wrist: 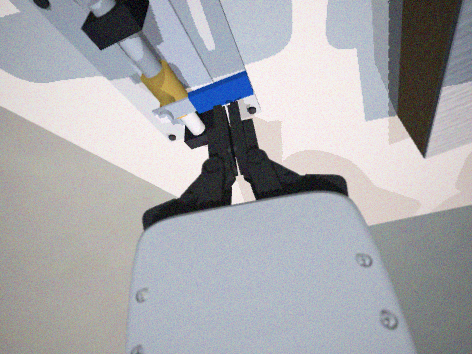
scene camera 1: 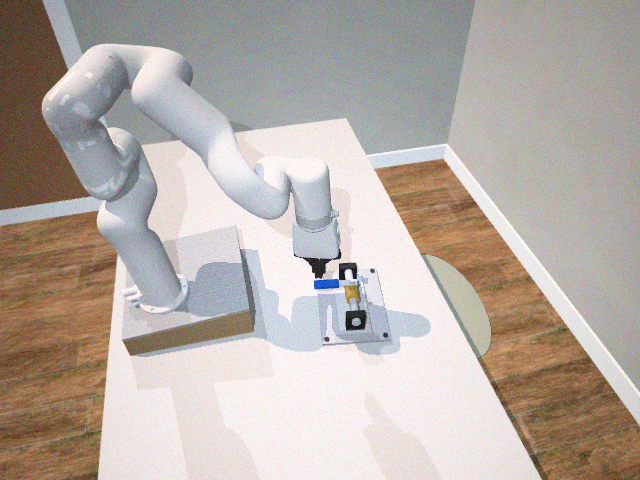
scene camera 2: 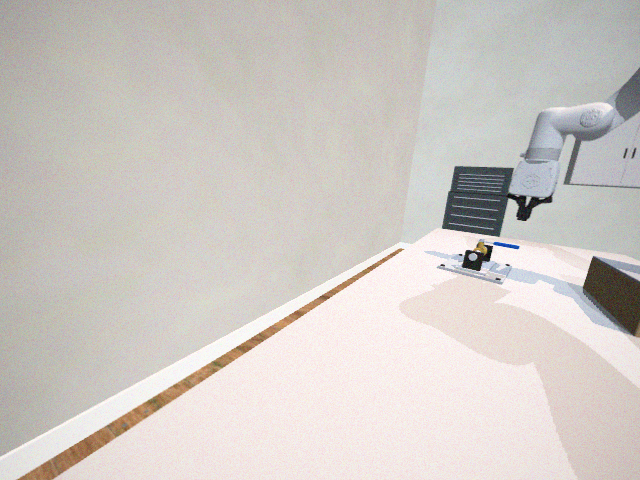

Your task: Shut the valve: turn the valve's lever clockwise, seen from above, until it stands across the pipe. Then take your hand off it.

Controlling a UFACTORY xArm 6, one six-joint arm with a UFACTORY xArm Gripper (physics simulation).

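Note:
The valve's blue lever (scene camera 1: 326,284) (scene camera 2: 506,245) (wrist: 221,93) stands across the pipe, about square to it, with its blue end toward the robot's base. The valve's brass body (scene camera 1: 352,293) (scene camera 2: 481,250) (wrist: 165,83) sits on the pipe between two black blocks, on a clear base plate (scene camera 1: 381,310) (scene camera 2: 493,277). My gripper (scene camera 1: 318,275) (scene camera 2: 523,218) (wrist: 229,119) is shut with nothing between its fingers. In the scene camera 2 view it hangs well above the lever, apart from it. In the wrist view the fingertips overlap the near edge of the lever.
The robot's arm stands on a raised wooden block (scene camera 1: 191,330) (scene camera 2: 612,294) (wrist: 425,75) at the base side of the white table (scene camera 1: 310,413) (scene camera 2: 310,403). A pale round-edged object (scene camera 1: 462,304) shows beyond the table's far edge. A dark cabinet (scene camera 2: 475,201) stands behind the table.

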